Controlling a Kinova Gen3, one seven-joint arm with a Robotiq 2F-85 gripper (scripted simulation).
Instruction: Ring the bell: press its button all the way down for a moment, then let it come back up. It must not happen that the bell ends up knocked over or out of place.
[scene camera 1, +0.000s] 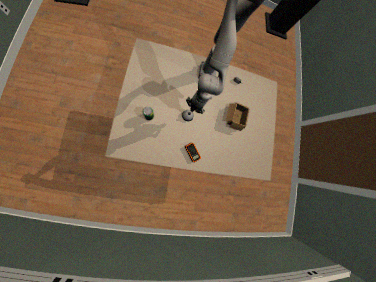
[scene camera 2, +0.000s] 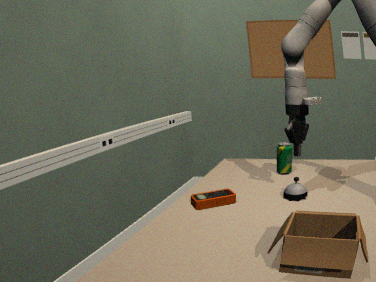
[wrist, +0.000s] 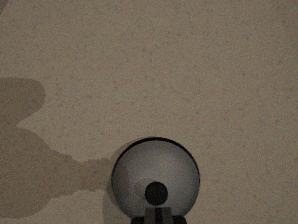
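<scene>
There is a bell (wrist: 152, 159) that I can see, and with it I see my own gripper (scene camera 2: 297, 155).
</scene>
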